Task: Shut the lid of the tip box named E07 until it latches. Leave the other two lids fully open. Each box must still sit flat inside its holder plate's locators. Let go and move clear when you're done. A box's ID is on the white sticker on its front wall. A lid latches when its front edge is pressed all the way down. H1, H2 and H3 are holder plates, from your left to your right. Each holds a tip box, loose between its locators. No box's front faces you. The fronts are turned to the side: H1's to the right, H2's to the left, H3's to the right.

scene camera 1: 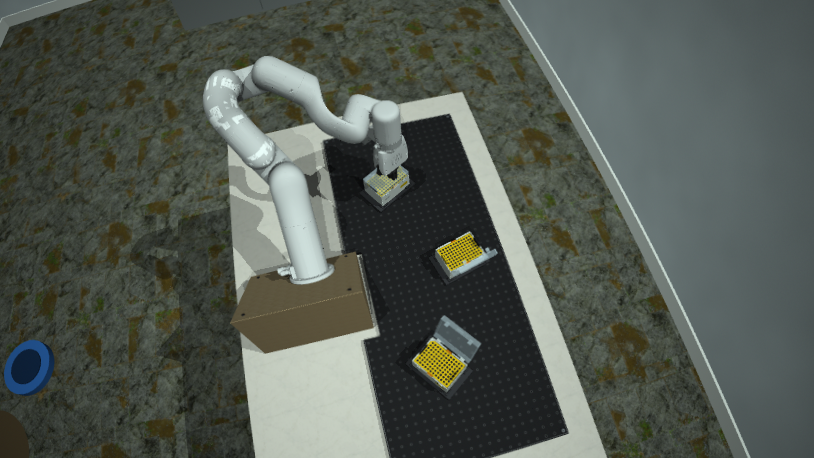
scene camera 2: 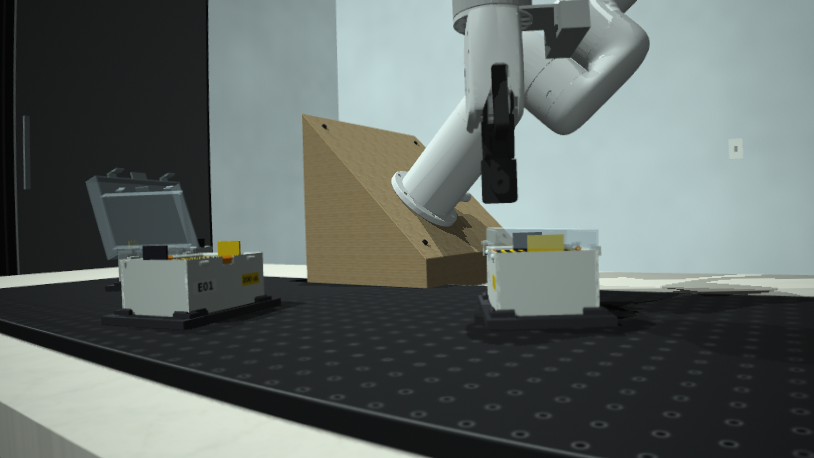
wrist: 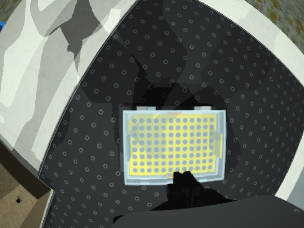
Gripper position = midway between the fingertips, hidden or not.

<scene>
my gripper: scene camera 1 392,176; scene camera 2 499,203; wrist 180,184
</scene>
